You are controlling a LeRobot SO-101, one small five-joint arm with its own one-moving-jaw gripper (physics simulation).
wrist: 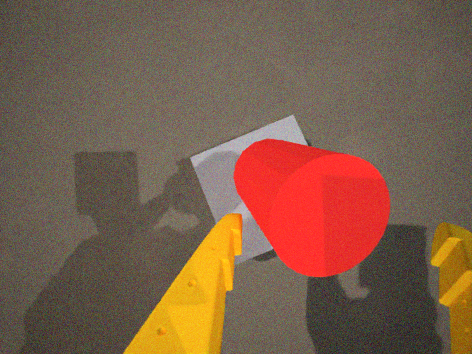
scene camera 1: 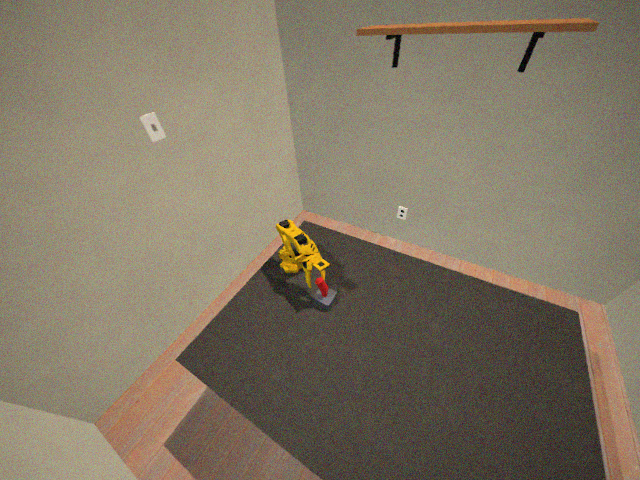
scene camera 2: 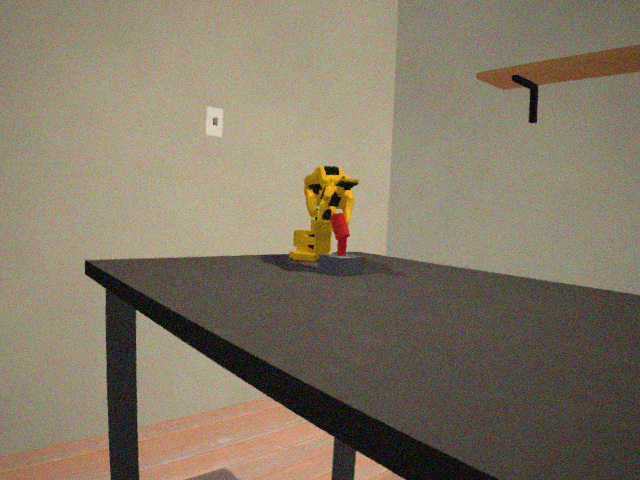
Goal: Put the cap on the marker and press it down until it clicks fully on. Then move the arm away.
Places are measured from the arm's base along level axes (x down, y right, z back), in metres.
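Where they show: hand, its tool point: (wrist: 241, 228) (scene camera 1: 323, 279) (scene camera 2: 345, 223); arm's base, origin of its link: (scene camera 1: 297, 265) (scene camera 2: 317, 260).
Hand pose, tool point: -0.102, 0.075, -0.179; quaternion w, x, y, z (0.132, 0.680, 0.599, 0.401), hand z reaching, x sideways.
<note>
Each offset is from my tool point to the top centre of the thing, as dx, dy, dz. Level surfaces: height alone.
The red cap @(-0.022, +0.020, -0.005) (scene camera 1: 321, 284) (scene camera 2: 340, 225) (wrist: 330, 220) leans at a slant on top of the thinner red marker @(+0.006, +0.018, -0.013) (scene camera 2: 341, 247), its lower end at the marker's upper end. The marker stands upright in a grey block @(+0.066, +0.018, -0.013) (scene camera 1: 329, 298) (scene camera 2: 341, 265) (wrist: 282, 129). In the wrist view the cap hides the marker. My gripper (scene camera 1: 316, 282) (wrist: 340, 224) is open around the upper part of the cap. In the wrist view there is a gap on each side between cap and jaws, wider on the right. Neither jaw presses on the cap.
The block stands on the dark table top @(dx +0.102) (scene camera 1: 413, 361) (scene camera 2: 413, 330), in front of the yellow arm's base (scene camera 1: 290, 266) (scene camera 2: 303, 253). Walls rise behind the table's far corner. A wooden shelf (scene camera 1: 475, 26) (scene camera 2: 563, 66) hangs high on the right wall.
</note>
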